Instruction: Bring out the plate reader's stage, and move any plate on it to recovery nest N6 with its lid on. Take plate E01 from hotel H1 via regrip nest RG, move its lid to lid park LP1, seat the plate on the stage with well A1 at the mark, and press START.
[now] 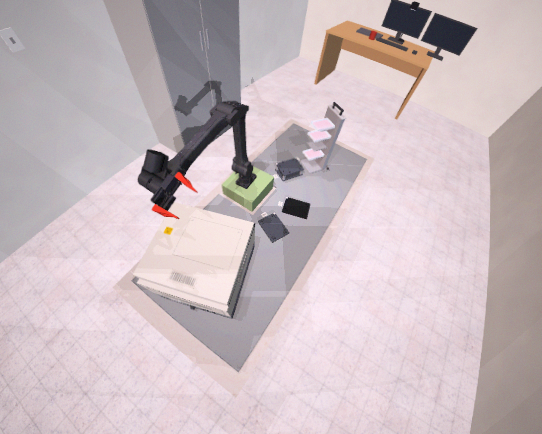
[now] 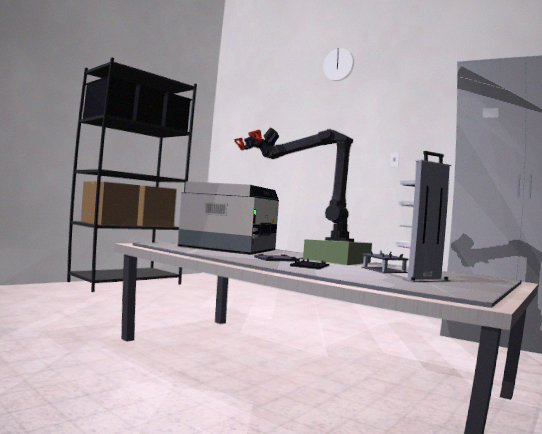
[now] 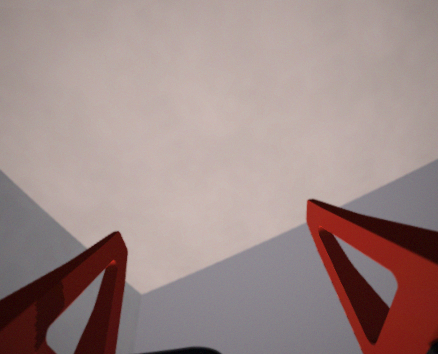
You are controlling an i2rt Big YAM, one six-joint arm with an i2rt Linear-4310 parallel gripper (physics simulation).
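Pixels of known places: gripper, fingertip midpoint: [image 1: 187,204] [image 2: 241,137] [image 3: 214,226]; arm's base at its link origin: [image 1: 246,180] [image 2: 339,241].
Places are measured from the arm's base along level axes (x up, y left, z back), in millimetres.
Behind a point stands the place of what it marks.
The cream plate reader [image 1: 210,245] @[x 233, y -529, z -182 mm] [image 2: 217,225] @[x 30, y -494, z -315 mm] stands at one end of the table; its stage does not show. My gripper [image 1: 187,205] @[x 487, y -527, z -144 mm] [image 2: 243,137] @[x 487, y -527, z -144 mm] [image 3: 214,226] @[x 487, y -527, z -144 mm] is open and empty, high above the reader's edge beside the yellow label. The grey hotel tower [image 1: 336,135] @[x 217, y 468, z -365 mm] [image 2: 429,220] @[x 127, y 515, z -329 mm] stands at the other end. Pink-topped plates [image 1: 322,124] @[x 273, y 433, z -266 mm] [image 1: 319,135] @[x 195, y 429, z -269 mm] [image 1: 313,154] @[x 39, y 425, z -271 mm] lie on its shelves; I cannot tell which is E01. A raised dark nest [image 1: 289,169] @[x -32, y 268, z -175 mm] [image 2: 385,262] @[x -49, y 330, z -252 mm] and two low dark nests [image 1: 273,227] @[x -80, y -159, z -296 mm] [image 1: 296,207] @[x -82, y 46, z -348 mm] show no readable labels.
The arm stands on a green block [image 1: 248,190] @[x 0, y -61, z -56 mm] [image 2: 332,251] @[x -41, y 33, z -133 mm] between reader and hotel. The grey mat [image 1: 320,215] @[x -91, y 84, z -505 mm] lies under them. A black shelf rack [image 2: 103,150] stands behind the reader. A wooden desk [image 1: 380,50] with monitors is far off.
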